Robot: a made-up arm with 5 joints.
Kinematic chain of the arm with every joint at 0, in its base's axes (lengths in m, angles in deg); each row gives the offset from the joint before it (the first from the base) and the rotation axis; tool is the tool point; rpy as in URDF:
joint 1: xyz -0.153 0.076 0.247 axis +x
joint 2: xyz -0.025 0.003 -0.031 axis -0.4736 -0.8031 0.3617
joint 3: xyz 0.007 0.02 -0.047 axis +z
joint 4: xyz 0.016 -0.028 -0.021 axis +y
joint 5: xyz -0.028 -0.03 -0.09 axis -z
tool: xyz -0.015 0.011 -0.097 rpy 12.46 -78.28 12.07
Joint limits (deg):
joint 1: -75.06..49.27
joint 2: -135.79..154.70
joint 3: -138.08..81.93
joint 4: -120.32..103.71
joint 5: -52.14..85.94
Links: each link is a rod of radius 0.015 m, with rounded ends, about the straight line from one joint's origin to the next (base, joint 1, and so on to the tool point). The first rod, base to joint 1, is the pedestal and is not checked.
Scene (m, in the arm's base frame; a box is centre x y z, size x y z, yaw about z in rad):
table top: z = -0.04
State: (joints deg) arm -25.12 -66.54 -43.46 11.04 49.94
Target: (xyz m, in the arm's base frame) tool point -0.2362 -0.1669 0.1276
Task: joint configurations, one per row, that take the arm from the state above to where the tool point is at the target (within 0.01 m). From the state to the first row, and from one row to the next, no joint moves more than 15 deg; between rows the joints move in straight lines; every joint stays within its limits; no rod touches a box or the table.
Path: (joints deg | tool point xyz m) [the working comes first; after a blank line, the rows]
Joints at the target: -53.91 -33.95 -49.40 -49.55 58.25
Straight joint move there: clear.

1: -30.88 -60.02 -44.65 -1.08 51.60 | -0.3513 0.1228 0.0389
2: -36.63 -53.50 -45.84 -13.19 53.26 | -0.3387 0.0379 0.0194
3: -42.39 -46.99 -47.02 -25.31 54.92 | -0.3132 -0.0464 0.0296
4: -48.15 -40.47 -48.21 -37.43 56.58 | -0.2777 -0.1180 0.0677
5: -53.91 -33.95 -49.40 -49.55 58.25 | -0.2362 -0.1669 0.1276

